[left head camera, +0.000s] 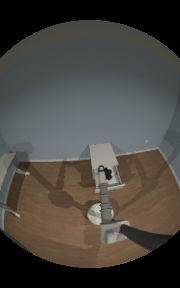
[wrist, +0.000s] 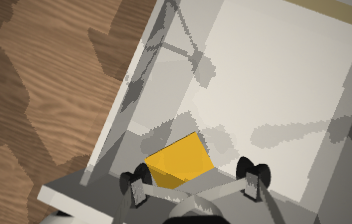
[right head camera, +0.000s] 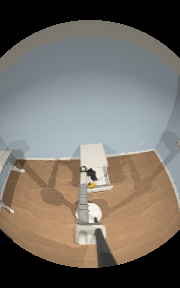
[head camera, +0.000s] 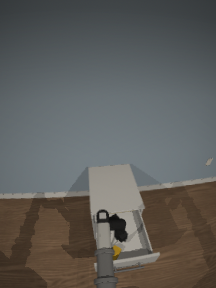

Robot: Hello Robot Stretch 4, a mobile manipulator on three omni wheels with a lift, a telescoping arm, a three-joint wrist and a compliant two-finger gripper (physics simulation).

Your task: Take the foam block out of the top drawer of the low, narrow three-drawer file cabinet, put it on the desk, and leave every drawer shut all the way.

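Places are measured from the robot's base along level axes (x ahead, y left, z up), in centimetres.
Pixels of known places: gripper, between the fingertips: [wrist: 193, 174] [right head camera: 92, 181] [head camera: 117, 245]; robot's base, origin of its link: [left head camera: 99, 212] [right head camera: 88, 212].
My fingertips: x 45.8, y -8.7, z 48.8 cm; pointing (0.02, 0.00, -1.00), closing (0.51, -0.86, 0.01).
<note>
For each thing: its top centre in the pictures, then the offset to it from my fingertips. "*": a spot on its surface instead. Level surfaces: height alone.
- yellow foam block, centre of its top: [wrist: 178, 163] [head camera: 114, 252] [right head camera: 91, 184] dx -1.4, dy +1.6, dz -9.8 cm
- low white file cabinet, a spot on its surface: [head camera: 115, 186] [right head camera: 93, 154] [left head camera: 103, 153] * dx +49.5, dy -3.8, dz +0.4 cm
- white desk, height of its surface: dz +19.7 cm
The yellow foam block [head camera: 117, 251] [right head camera: 92, 185] [wrist: 180, 162] lies turned at an angle inside the open top drawer [head camera: 135, 260] [right head camera: 102, 189] [wrist: 106, 132], near its front left corner. The low white file cabinet [head camera: 115, 186] [left head camera: 103, 154] [right head camera: 93, 154] stands against the wall. My gripper [wrist: 193, 174] is open and points down over the front of the drawer. In the wrist view the block shows between the fingertips, nearer the left one, and neither finger grips it. The fronts of the lower drawers are hidden. Part of a white desk [left head camera: 7, 167] [right head camera: 4, 159] shows at the far left.
My arm [head camera: 105, 265] [left head camera: 104, 200] [right head camera: 83, 200] reaches out over the left part of the drawer front. A round white disc [left head camera: 94, 214] [right head camera: 93, 212] lies below the arm. The drawer's side walls rise on both sides of the gripper, and the blue wall [head camera: 105, 110] is behind the cabinet.
</note>
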